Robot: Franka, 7 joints.
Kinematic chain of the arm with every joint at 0, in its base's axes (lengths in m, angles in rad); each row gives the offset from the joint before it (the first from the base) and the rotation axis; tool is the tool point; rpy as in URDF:
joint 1: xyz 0 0 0.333 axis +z
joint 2: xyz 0 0 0 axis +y
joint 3: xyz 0 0 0.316 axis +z
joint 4: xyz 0.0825 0 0 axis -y
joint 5: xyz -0.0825 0 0.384 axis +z
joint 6: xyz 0 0 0 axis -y
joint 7: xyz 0.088 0 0 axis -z
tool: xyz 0 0 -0.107 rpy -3.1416 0 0
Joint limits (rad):
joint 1: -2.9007..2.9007
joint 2: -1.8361..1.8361
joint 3: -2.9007..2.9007
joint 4: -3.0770..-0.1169
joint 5: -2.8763..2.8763
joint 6: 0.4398..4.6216
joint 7: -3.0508..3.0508
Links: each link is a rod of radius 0.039 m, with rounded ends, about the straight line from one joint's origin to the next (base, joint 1, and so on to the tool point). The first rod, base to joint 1, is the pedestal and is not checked.
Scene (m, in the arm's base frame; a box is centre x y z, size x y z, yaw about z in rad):
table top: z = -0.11
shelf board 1: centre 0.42 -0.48 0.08 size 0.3 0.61 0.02 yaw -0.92
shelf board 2: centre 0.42 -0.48 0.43 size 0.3 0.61 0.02 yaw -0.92
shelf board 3: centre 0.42 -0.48 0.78 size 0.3 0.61 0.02 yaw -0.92
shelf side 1: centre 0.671 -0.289 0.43 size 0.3 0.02 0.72 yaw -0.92
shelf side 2: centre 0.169 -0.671 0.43 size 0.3 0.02 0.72 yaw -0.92
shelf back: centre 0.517 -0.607 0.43 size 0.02 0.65 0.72 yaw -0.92
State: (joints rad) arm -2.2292 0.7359 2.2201 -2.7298 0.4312 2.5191 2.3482
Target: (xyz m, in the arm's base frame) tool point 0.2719 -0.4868 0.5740
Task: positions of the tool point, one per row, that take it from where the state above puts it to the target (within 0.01 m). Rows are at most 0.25 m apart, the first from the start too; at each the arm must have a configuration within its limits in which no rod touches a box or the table.
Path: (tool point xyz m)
1: 0.4265 -0.1429 0.4664
2: 0.3878 -0.3210 0.5301
3: 0.2719 -0.4868 0.5740

